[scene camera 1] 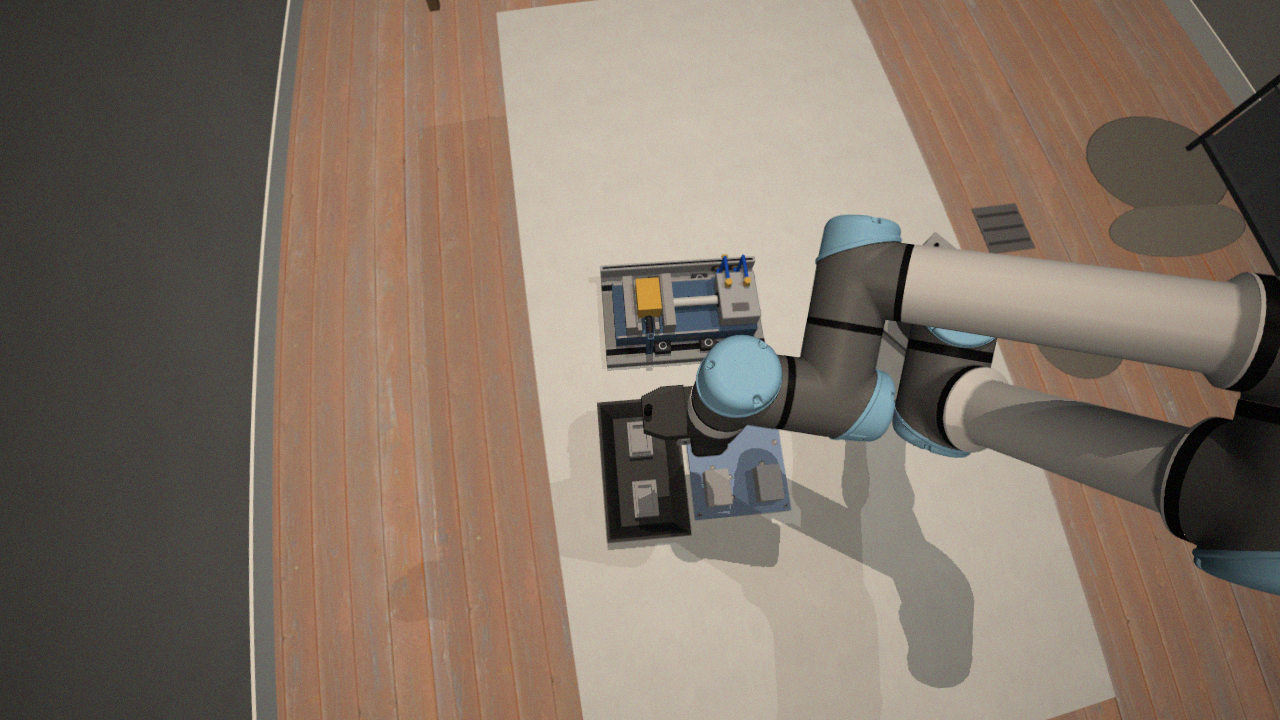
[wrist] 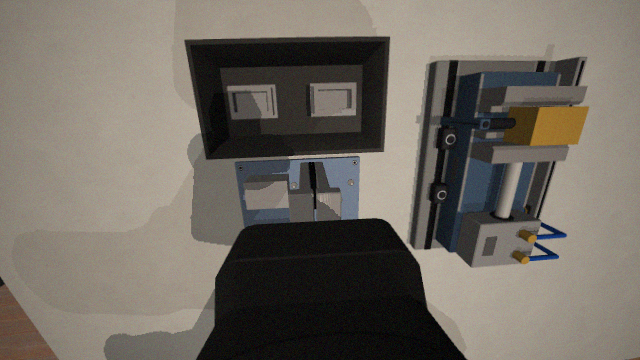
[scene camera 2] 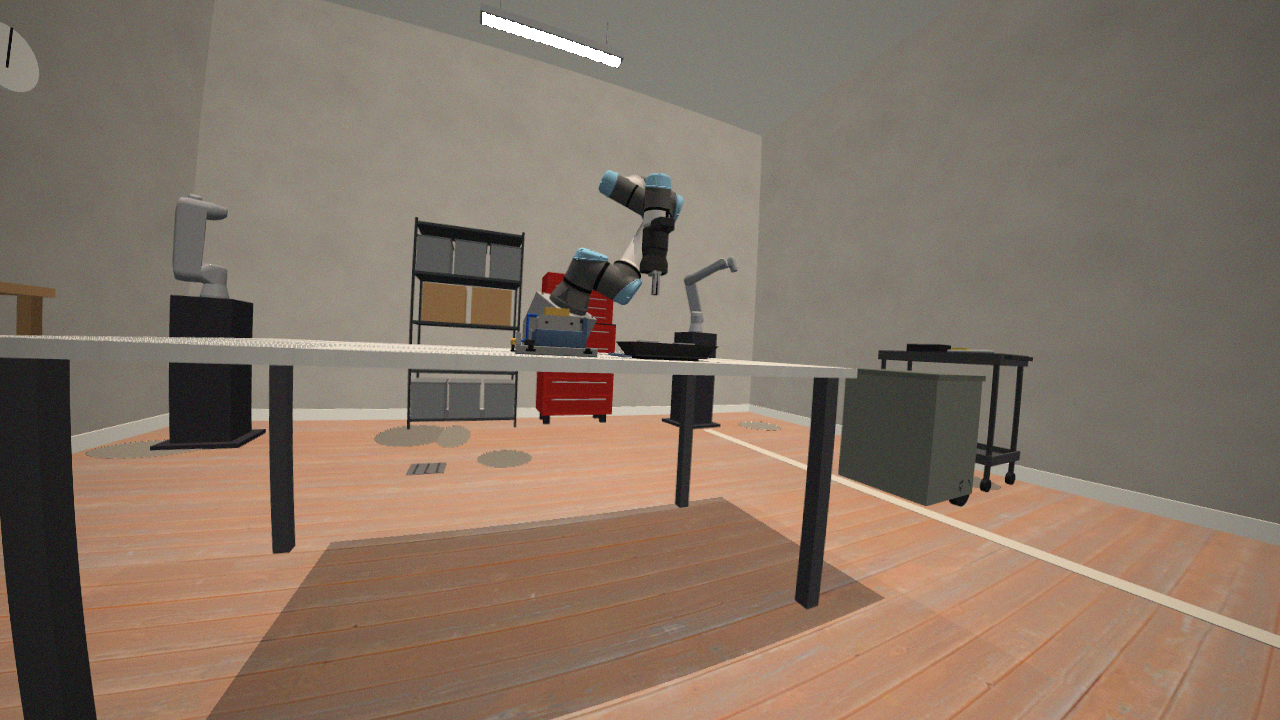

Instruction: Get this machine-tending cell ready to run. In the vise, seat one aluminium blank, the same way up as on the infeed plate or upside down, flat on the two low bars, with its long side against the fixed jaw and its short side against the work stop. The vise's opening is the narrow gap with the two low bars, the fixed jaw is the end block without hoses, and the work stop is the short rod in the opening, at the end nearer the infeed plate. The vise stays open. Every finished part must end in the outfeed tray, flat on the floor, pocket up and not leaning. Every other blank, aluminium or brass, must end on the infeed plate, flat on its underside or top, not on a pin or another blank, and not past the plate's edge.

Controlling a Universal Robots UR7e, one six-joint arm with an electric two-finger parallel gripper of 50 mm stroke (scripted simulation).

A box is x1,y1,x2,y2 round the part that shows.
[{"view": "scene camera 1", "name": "brass blank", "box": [635,277,661,317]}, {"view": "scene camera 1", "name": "finished part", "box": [627,421,652,457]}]
